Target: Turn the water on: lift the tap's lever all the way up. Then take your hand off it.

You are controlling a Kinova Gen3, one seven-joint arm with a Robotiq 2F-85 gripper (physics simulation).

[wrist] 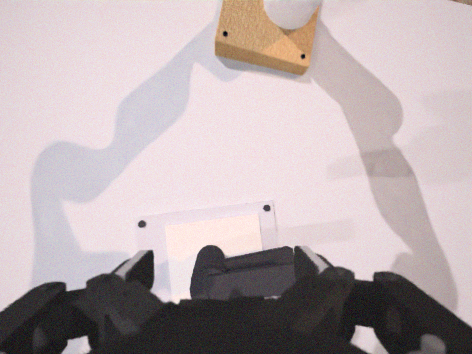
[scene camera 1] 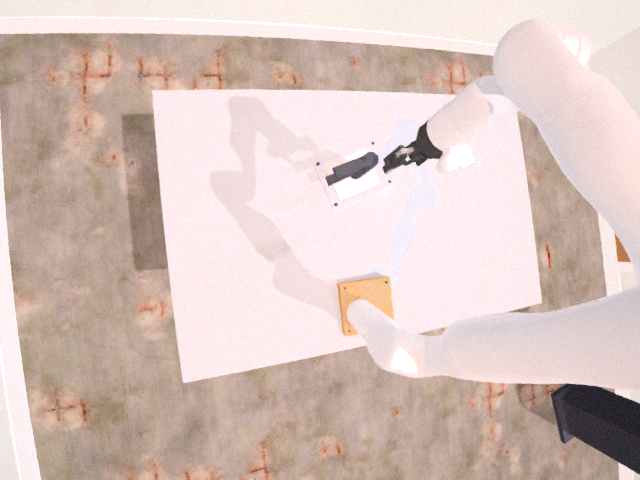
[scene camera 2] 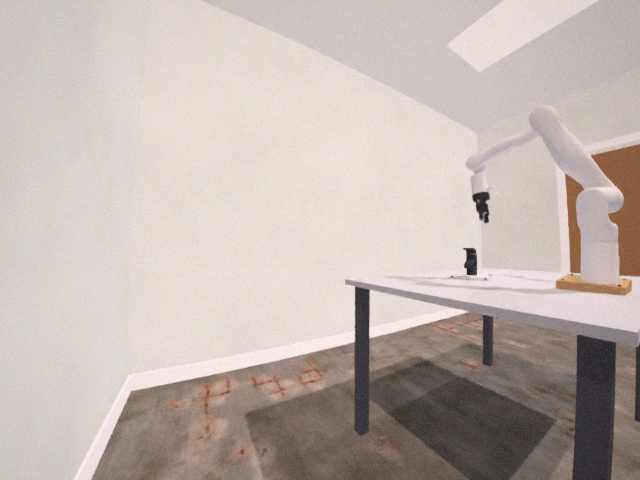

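Seen in the pictures: gripper, fingertip midpoint: (wrist: 224,263) (scene camera 1: 401,166) (scene camera 2: 484,221); arm's base, origin of the base link: (wrist: 288,5) (scene camera 1: 360,313) (scene camera 2: 598,281).
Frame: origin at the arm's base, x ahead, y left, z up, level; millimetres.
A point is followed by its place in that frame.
A dark tap (scene camera 1: 354,167) {x 434, y -76, z 124 mm} (scene camera 2: 470,262) {x 428, y -49, z 52 mm} (wrist: 250,282) {x 439, y -92, z 124 mm} stands upright on a pale plate (scene camera 1: 357,189) (wrist: 152,234) {x 404, y -237, z -24 mm} on the table. In the second scene view a thin dark piece sticks out to the left at its top; which part is the lever, and its exact angle, are too small to tell. My gripper (scene camera 1: 386,167) (scene camera 2: 484,221) {x 380, y -127, z 258 mm} (wrist: 224,263) {x 380, y -127, z 258 mm} is open and empty. It points down, above the tap and a little to its right in the second scene view, apart from it. In the wrist view the tap shows between and below the fingertips, its lower part hidden by the gripper.
The arm rises from a wooden base block (scene camera 1: 369,294) {x 48, y -47, z 5 mm} (scene camera 2: 566,283) {x 84, y 42, z -10 mm} (wrist: 242,30) {x 57, y -84, z 8 mm} on the white table (scene camera 1: 222,330) {x 97, y 421, z -32 mm} (scene camera 2: 516,304) {x 179, y 457, z -32 mm} (wrist: 250,140) {x 239, y -66, z -32 mm}. Small dark screws mark the tap plate's corners. Shadows of the arm lie across the table top. A wall (scene camera 2: 289,206) stands beyond the table.
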